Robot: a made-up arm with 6 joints.
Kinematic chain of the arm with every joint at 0, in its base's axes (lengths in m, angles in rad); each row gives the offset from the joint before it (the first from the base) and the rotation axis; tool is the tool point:
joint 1: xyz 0 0 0.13 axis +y
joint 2: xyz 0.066 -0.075 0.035 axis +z
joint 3: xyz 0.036 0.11 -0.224 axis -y
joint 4: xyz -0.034 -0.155 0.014 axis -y
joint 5: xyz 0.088 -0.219 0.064 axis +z
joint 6: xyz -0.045 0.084 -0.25 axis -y
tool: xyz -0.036 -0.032 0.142
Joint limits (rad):
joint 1: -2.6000..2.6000
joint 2: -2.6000..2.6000
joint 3: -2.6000..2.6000
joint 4: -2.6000..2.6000
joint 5: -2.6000..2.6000
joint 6: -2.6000..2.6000
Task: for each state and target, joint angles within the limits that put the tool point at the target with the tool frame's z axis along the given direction. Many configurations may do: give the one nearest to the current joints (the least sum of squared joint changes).
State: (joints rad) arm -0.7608 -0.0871 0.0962 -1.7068 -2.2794 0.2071
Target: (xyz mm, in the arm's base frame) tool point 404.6 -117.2 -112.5 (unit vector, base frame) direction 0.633 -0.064 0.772
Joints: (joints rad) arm -1.2190 -0.8828 0.4715 -1.7385 -2.2061 1.0239
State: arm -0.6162 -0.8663 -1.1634 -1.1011 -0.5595 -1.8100
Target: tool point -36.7 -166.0 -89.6 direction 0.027 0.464 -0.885
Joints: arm -0.7864 -0.5332 -1.3726 -1.2523 0.0927 -1.3844
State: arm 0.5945 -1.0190 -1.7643 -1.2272 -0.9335 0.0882
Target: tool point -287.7 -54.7 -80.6 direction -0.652 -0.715 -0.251
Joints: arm 0.3061 -1.4179 -0.9214 -0.8434 -1.1282 -0.8009
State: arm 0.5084 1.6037 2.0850 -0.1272 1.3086 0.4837
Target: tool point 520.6 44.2 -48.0 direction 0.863 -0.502 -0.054
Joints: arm 0.1639 1.4651 2.0034 -0.0864 1.8094 1.2083
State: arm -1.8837 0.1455 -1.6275 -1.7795 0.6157 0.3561
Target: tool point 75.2 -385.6 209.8 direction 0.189 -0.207 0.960
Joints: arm -1.8292 -0.0214 -0.9234 -1.2893 0.7897 0.2681
